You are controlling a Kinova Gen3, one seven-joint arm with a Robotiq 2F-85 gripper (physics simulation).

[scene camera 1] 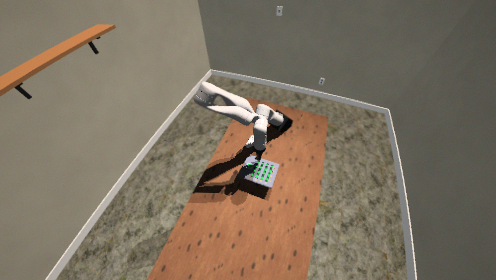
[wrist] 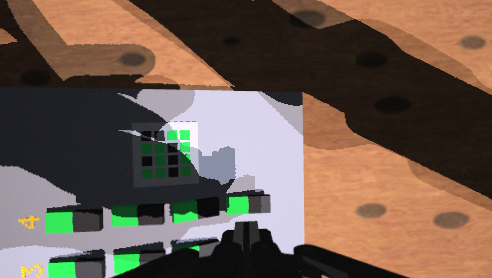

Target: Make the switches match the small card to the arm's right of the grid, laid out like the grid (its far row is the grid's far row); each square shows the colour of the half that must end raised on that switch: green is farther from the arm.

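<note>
The switch box stands below the arm. In the wrist view the small card lies beside row "4", partly in shadow. Its image rows from the top read black, black, green, green; green, green, black, green; black, green, black, green; green, green, black, green. Row "4" shows four switches, green halves left, dark halves right; the rightmost switch is just above my fingertips in the image. Raised halves are hard to tell. My gripper is shut and empty; contact cannot be told. It hides part of row "3".
The wooden table carries the box, and dark arm shadows cross both. The arm's dark base is at the table's far part. An orange wall shelf is high at the left.
</note>
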